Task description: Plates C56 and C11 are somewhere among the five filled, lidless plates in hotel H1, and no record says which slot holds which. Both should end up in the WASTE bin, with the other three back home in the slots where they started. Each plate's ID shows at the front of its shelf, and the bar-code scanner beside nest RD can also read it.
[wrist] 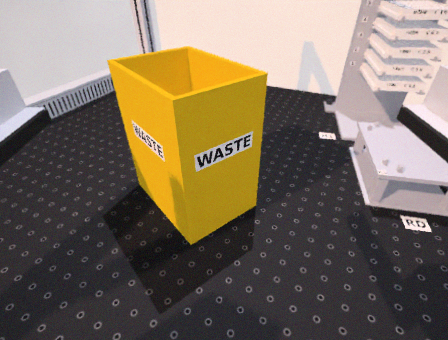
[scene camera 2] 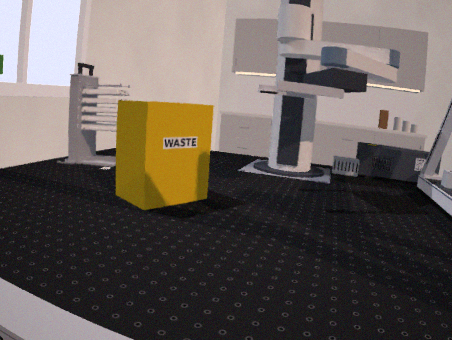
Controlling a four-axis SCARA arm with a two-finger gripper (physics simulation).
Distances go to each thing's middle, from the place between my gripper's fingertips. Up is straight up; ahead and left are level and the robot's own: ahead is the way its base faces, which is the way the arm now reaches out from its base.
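The plate C11 (wrist: pixel 405 83) is 14 cm below my hand, and it is also 11 cm behind my hand and 54 cm to the right of it. Then there is the upright grey panel (scene camera 2: pixel 81 143), 11 cm below my hand, 9 cm behind it and 62 cm to the right.
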